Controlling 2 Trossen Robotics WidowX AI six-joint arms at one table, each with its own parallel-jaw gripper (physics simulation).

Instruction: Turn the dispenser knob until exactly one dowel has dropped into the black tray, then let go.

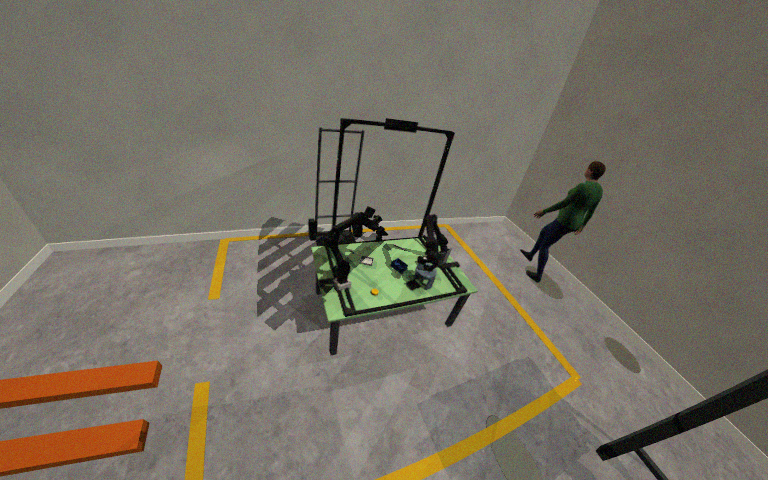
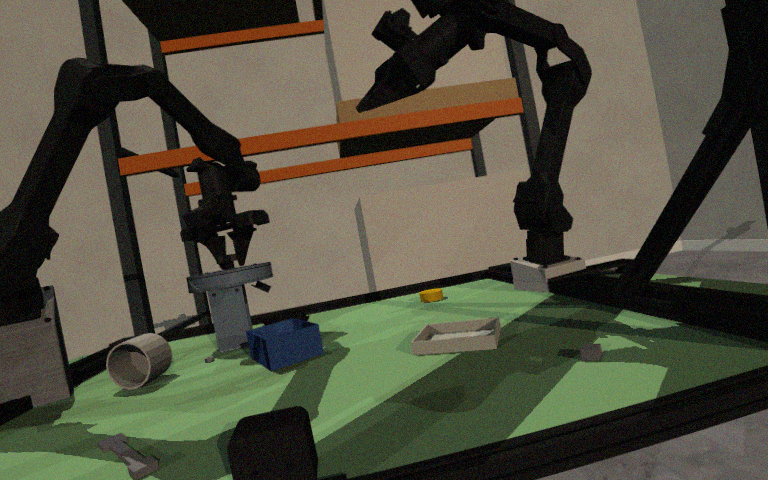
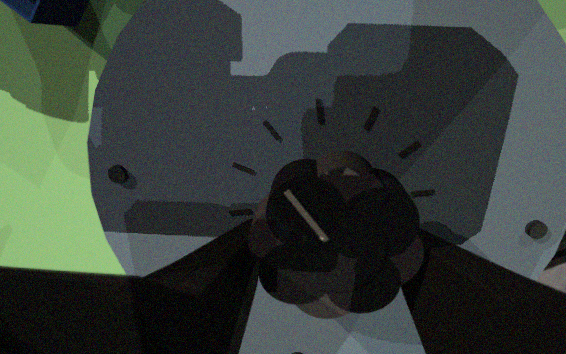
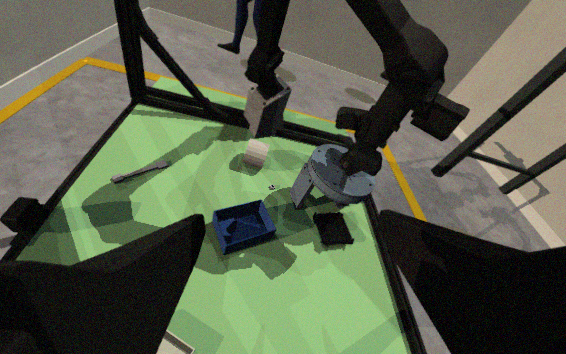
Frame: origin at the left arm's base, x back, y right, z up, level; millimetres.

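Where they show: left gripper, between the fingertips: [image 1: 426,270] [image 2: 233,267] [image 4: 348,169]; right gripper, between the fingertips: [image 1: 385,232] [image 2: 360,109] [image 4: 293,220]; left arm's base, origin of its link: [image 1: 444,250] [image 2: 14,310] [image 4: 269,88]; right arm's base, origin of its link: [image 1: 342,280] [image 2: 546,259].
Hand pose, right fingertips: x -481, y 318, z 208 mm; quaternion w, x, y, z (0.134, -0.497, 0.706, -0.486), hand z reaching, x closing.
Observation:
Each offset is from my right fingertips to the top centre of the thing.
The grey dispenser {dx +146, dy -336, dz -206 mm} [image 1: 426,275] [image 2: 230,305] [image 4: 331,175] stands near the table's edge. Its dark lobed knob {dx +150, dy -325, dz -178 mm} [image 3: 303,214], with a pale pointer line, sits on top among tick marks. My left gripper [image 3: 327,234] [image 2: 232,254] [image 4: 348,169] [image 1: 433,261] reaches down from above and is shut on the knob. The black tray {dx +61, dy -309, dz -329 mm} [image 4: 332,228] [image 1: 413,285] [image 2: 273,443] lies on the table beside the dispenser's foot; its inside is too dark to tell what it holds. My right gripper [image 2: 365,105] [image 4: 293,220] [image 1: 377,224] is open and empty, raised high above the table.
A blue bin {dx +148, dy -105, dz -308 mm} [image 4: 243,225] [image 2: 284,343] stands next to the dispenser. A beige roll {dx +333, dy -225, dz -283 mm} [image 4: 256,152], a grey tool {dx +370, dy +53, dz -346 mm} [image 4: 139,171], a shallow tan tray {dx -5, dy +115, dz -336 mm} [image 2: 455,335] and a yellow disc {dx -212, dy -155, dz -334 mm} [image 2: 431,295] lie on the green table. A person [image 1: 573,210] walks by the wall.

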